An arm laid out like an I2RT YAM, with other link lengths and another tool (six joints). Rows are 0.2 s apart.
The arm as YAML. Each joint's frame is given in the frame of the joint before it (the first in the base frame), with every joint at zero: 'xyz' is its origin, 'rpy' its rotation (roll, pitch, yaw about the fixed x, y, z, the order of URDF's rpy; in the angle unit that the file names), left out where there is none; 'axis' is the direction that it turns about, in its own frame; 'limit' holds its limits. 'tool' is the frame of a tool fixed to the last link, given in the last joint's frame.
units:
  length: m
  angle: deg
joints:
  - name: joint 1
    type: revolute
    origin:
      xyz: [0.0, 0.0, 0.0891]
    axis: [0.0, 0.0, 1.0]
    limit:
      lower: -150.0
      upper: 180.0
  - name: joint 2
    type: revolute
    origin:
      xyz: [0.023, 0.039, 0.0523]
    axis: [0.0, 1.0, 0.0]
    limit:
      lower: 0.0
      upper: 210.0
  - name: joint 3
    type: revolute
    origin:
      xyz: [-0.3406, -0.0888, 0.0]
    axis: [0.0, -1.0, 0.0]
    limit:
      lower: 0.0
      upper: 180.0
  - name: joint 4
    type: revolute
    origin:
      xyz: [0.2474, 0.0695, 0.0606]
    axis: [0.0, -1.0, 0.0]
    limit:
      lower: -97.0
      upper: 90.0
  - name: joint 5
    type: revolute
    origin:
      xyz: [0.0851, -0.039, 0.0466]
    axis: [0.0, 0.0, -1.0]
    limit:
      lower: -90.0
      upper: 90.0
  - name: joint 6
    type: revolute
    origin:
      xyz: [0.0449, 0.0, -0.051]
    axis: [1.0, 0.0, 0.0]
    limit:
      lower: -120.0
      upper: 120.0
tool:
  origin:
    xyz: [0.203, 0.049, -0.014]
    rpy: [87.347, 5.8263, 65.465]
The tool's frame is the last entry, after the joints.
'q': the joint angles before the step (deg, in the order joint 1, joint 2, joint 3, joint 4, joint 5, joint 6). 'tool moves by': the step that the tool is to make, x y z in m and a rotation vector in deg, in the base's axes. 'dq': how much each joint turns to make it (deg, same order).
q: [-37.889 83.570 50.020 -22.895 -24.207 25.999]
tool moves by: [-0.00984 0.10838 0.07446 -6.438 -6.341 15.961]
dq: [13.727 -13.181 3.366 -9.224 0.417 -3.453]
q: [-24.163 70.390 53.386 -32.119 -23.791 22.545]
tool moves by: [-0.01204 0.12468 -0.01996 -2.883 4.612 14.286]
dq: [25.244 -0.066 -0.002 -1.965 9.900 6.317]
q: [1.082 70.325 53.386 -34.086 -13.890 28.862]
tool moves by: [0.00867 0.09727 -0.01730 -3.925 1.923 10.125]
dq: [18.905 8.415 4.699 1.924 8.173 4.808]
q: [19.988 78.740 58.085 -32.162 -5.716 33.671]
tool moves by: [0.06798 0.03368 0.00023 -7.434 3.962 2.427]
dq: [3.432 17.857 23.168 -11.868 5.071 -2.208]
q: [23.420 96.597 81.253 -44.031 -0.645 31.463]
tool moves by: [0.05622 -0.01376 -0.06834 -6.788 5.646 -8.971]
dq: [-0.023 14.490 9.267 -3.015 7.562 6.229]
